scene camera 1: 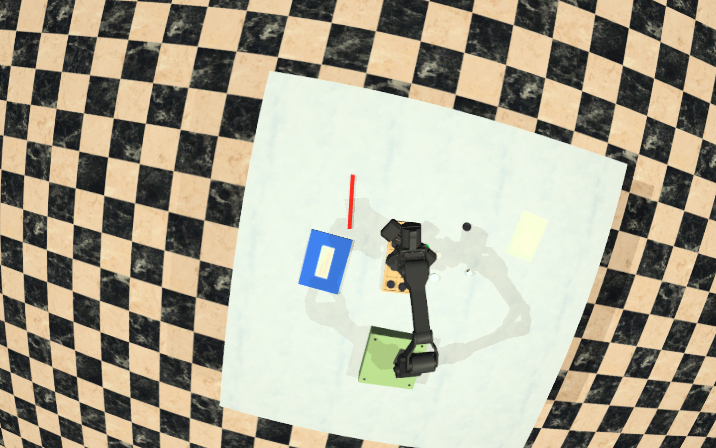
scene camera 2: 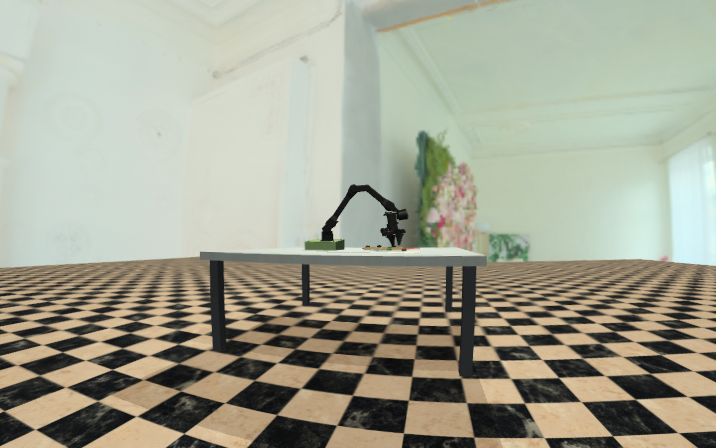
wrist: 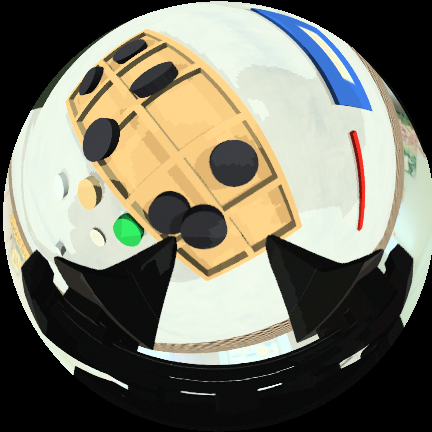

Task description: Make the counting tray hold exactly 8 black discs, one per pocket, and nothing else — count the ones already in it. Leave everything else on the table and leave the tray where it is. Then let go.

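The tan counting tray [scene camera 1: 389, 272] [wrist: 192, 102] has two columns of pockets and holds several black discs. One black disc [wrist: 234, 163] lies flat in a pocket. Near the tray's end, a black disc [wrist: 203, 226] overlaps another black disc [wrist: 170, 212] and appears to lie across a divider. A loose black disc [scene camera 1: 466, 226] lies on the table, apart from the tray; it does not show in the wrist view. My gripper [scene camera 2: 396, 244] [wrist: 221, 241] is open and empty, low over that tray end, with its fingertips near the overlapping discs. The arm hides part of the tray in scene camera 1.
Beside the tray lie a green disc [wrist: 128, 230], a tan disc [wrist: 90, 193], white discs [wrist: 61, 185] [wrist: 98, 236] and a small grey-white piece [scene camera 1: 469, 272]. A blue pad [scene camera 1: 307, 258], a red stick [scene camera 1: 351, 201] and a pale yellow card [scene camera 1: 526, 236] lie farther off. The arm stands on a green base [scene camera 1: 385, 372].
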